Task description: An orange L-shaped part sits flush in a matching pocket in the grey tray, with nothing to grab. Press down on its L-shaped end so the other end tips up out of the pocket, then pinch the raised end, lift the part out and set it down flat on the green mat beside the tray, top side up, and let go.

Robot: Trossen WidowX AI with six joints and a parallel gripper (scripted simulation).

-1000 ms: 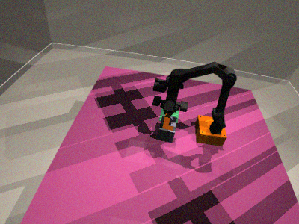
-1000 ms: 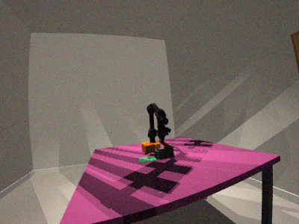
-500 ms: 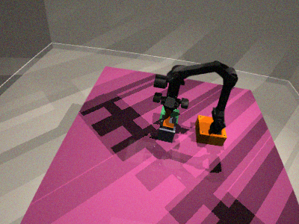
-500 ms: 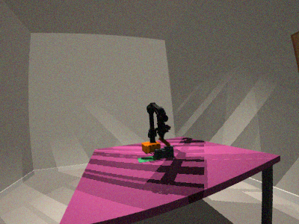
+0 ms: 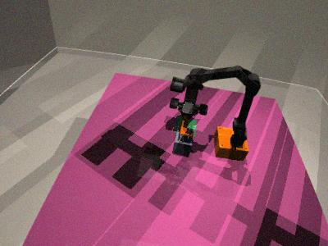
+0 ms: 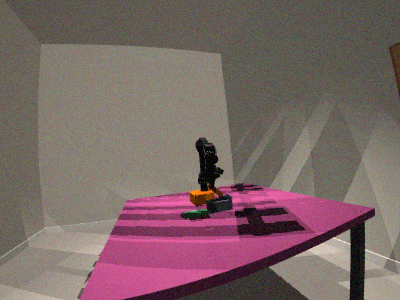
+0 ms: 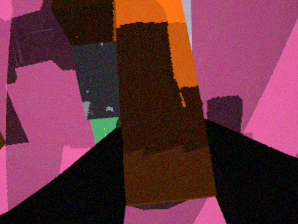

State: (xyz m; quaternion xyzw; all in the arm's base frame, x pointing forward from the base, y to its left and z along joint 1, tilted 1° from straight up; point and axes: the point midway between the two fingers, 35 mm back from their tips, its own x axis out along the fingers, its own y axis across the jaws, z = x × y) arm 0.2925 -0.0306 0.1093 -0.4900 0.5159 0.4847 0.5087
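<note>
My gripper tip is 17 cm above the green mat, 11 cm to the left of it and 2 cm past it. Also, from my gripper tip: orange l-shaped part (3 cm to the left, 3 cm below, 1 cm behind).
</note>
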